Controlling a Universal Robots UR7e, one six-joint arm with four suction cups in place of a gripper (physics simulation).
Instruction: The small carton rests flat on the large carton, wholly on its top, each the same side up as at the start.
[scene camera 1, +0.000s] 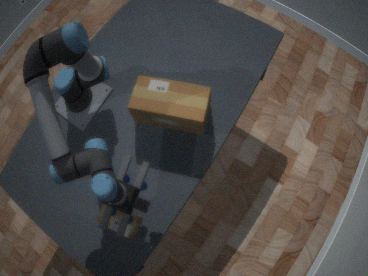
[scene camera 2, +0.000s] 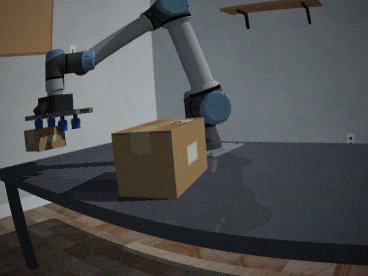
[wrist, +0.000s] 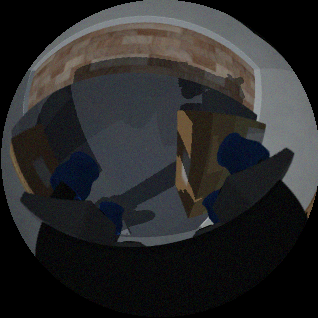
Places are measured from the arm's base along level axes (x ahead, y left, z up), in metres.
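Pixels of known places: hand, tool point: (scene camera 2: 57, 130) (wrist: 157, 184); arm's base, link origin: (scene camera 1: 78, 98).
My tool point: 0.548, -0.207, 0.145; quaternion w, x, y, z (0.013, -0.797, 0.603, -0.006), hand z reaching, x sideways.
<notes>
Ahead of a thing's pixels: the offset from my tool point to its top centre, as dx, dy, dz. Level surfaces: height alone.
The large carton {-0.116, +0.409, +0.001} (scene camera 1: 170, 103) (scene camera 2: 147, 167) (wrist: 31, 147) stands upright on the table, with tape and a white label on its top. My suction gripper (scene camera 1: 128, 198) (scene camera 2: 57, 123) (wrist: 160, 187) is apart from it, beyond its far left side in scene camera 2. The gripper is shut on the small carton {+0.017, -0.087, +0.014} (scene camera 1: 134, 229) (scene camera 2: 37, 142) (wrist: 200, 150), which hangs roughly level under the blue cups, a little above the table. In scene camera 1 the gripper's bars partly cover the small carton, and the blue cups partly cover it in the wrist view.
The dark table {dz -0.154} (scene camera 1: 200, 45) (scene camera 2: 300, 200) (wrist: 125, 105) carries the arm's base plate (scene camera 1: 83, 119) (scene camera 2: 232, 147), behind the large carton in scene camera 2. A wall shelf (scene camera 2: 272, 6) is high at the back. The table's edge runs near the held carton.
</notes>
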